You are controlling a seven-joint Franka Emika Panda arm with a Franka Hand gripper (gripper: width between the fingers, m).
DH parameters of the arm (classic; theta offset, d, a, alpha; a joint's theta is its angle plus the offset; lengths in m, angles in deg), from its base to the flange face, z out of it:
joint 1: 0 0.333 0 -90
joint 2: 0 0 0 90
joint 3: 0 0.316 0.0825 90
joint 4: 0 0 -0.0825 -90
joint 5: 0 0.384 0 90
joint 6: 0 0 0.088 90
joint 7: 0 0.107 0 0
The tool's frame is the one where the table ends.
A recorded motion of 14 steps. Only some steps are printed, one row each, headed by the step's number.
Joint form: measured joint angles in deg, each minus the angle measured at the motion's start. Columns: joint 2, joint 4, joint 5, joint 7, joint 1, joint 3, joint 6.
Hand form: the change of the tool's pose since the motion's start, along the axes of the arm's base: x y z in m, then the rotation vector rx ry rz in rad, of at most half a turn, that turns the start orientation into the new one. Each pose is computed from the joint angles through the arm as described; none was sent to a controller.
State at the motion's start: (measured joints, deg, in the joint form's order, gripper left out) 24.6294 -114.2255 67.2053 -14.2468 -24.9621 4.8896 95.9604
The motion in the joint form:
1: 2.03 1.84 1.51 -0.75 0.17 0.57 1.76
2: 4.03 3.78 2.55 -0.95 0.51 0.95 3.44
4: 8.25 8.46 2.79 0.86 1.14 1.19 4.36
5: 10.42 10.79 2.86 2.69 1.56 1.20 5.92
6: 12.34 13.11 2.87 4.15 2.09 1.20 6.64
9: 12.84 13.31 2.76 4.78 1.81 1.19 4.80
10: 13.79 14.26 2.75 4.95 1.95 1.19 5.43
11: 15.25 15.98 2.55 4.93 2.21 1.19 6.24
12: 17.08 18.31 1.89 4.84 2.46 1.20 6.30
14: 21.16 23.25 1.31 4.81 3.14 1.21 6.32
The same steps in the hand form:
1: 0.0124 0.0007 -0.0077 -0.0013 -0.0201 -0.0244
2: 0.0243 0.0014 -0.0154 -0.0072 -0.0304 -0.0452
4: 0.0456 0.0009 -0.0291 -0.0065 -0.0132 -0.0578
5: 0.0566 -0.0013 -0.0382 -0.0192 0.0105 -0.0809
6: 0.0670 -0.0006 -0.0443 -0.0237 0.0256 -0.0906
9: 0.0648 0.0001 -0.0470 0.0027 0.0442 -0.0765
10: 0.0688 -0.0010 -0.0517 -0.0038 0.0455 -0.0831
11: 0.0759 -0.0023 -0.0574 -0.0160 0.0393 -0.0874
12: 0.0841 -0.0031 -0.0631 -0.0246 0.0300 -0.0776
14: 0.1011 -0.0023 -0.0773 -0.0305 0.0147 -0.0649

